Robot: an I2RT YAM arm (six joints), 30 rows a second.
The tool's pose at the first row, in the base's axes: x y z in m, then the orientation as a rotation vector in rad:
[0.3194 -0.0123 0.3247 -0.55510 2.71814 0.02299]
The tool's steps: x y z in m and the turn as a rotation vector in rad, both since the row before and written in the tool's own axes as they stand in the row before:
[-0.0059 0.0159 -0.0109 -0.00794 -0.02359 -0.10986]
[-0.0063 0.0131 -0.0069 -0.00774 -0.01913 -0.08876]
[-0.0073 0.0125 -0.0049 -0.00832 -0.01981 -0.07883]
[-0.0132 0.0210 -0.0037 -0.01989 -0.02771 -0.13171]
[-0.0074 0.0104 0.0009 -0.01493 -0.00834 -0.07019]
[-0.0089 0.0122 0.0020 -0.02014 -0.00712 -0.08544]
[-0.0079 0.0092 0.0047 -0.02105 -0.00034 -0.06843]
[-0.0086 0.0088 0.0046 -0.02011 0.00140 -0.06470]
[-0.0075 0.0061 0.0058 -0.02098 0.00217 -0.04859]
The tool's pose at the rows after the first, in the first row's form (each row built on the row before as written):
[0.3146 0.0036 0.3361 -0.70113 2.66166 0.01193]
[0.3109 0.0173 0.3436 -0.81691 2.61117 0.00484]
[0.3077 0.0311 0.3494 -0.91751 2.56032 0.00161]
[0.3027 0.0550 0.3550 -1.08442 2.47406 0.00143]
[0.3002 0.0675 0.3553 -1.17460 2.43099 0.00320]
[0.2967 0.0823 0.3547 -1.28426 2.37793 0.00597]
[0.2949 0.0948 0.3516 -1.37462 2.33826 0.01061]
[0.2928 0.1074 0.3487 -1.45973 2.29957 0.01407]
[0.2922 0.1179 0.3447 -1.52633 2.27148 0.02265]

